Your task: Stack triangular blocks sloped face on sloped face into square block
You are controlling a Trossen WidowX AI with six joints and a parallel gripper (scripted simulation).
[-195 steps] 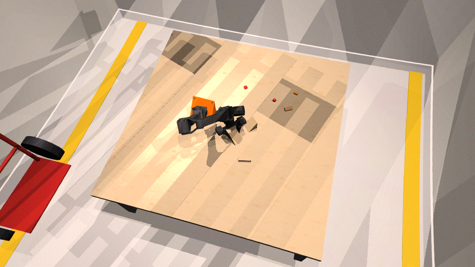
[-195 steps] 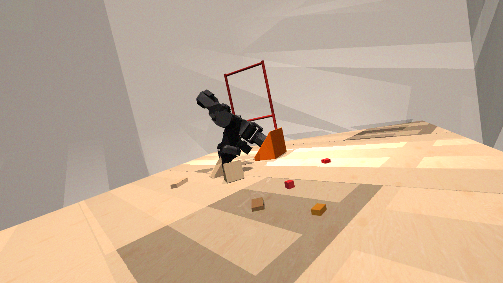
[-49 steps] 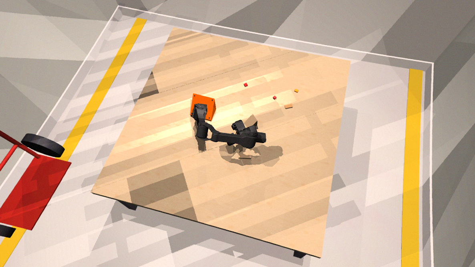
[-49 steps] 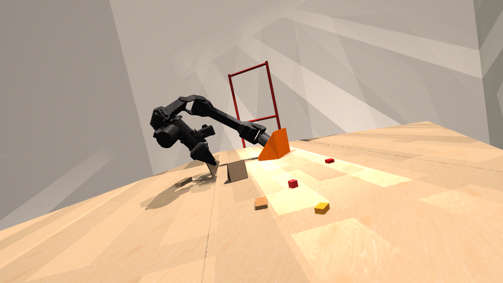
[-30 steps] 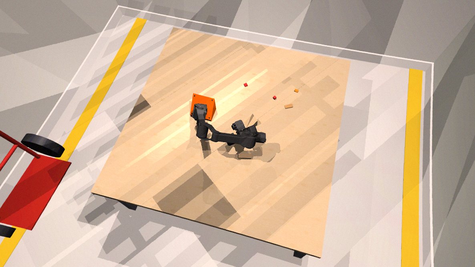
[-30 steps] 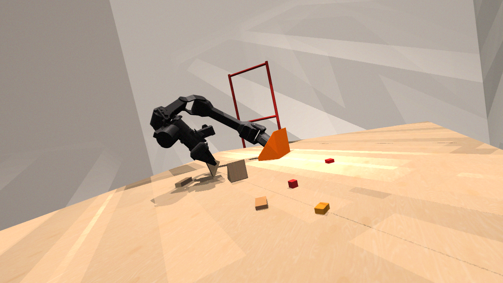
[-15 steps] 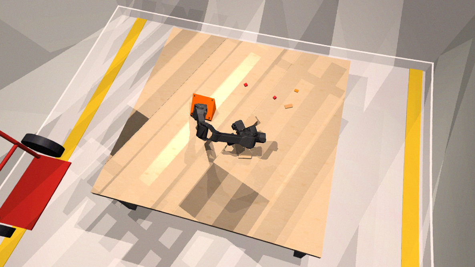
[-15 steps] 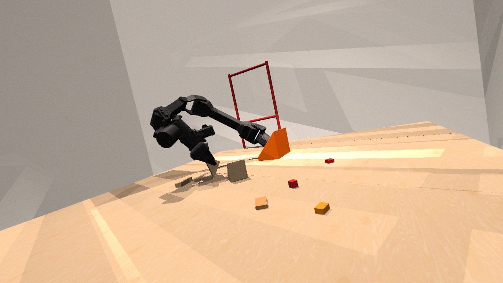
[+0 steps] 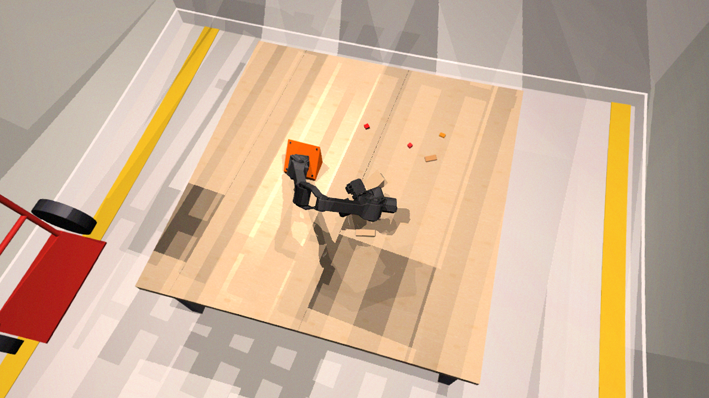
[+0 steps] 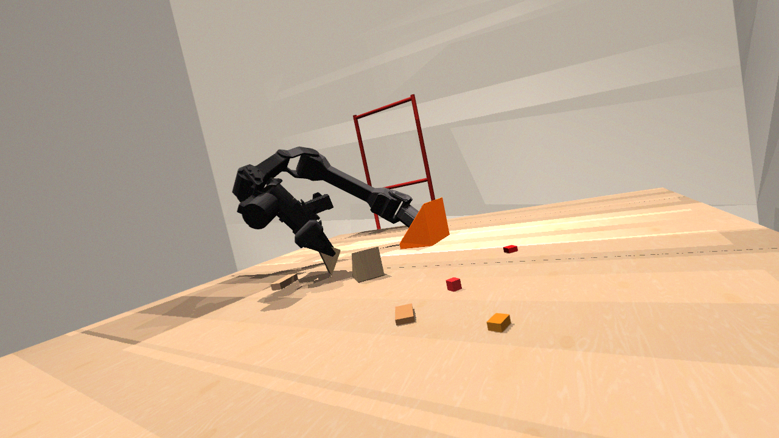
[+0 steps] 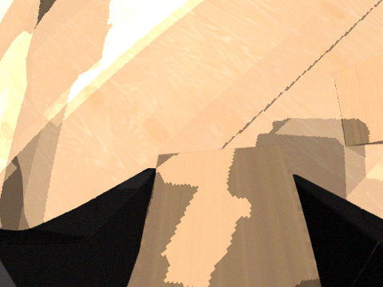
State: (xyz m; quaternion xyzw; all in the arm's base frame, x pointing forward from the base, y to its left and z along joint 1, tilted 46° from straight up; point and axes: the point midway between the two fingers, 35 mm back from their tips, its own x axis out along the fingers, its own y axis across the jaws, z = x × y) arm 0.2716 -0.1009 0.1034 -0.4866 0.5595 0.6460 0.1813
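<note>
My gripper tip is 7 cm short of the thin flat wooden piece, 11 cm to the left of it and 4 cm above it. The rest, counted from my gripper tip: orange cube (30 cm ahead, 42 cm to the left, 5 cm below).
</note>
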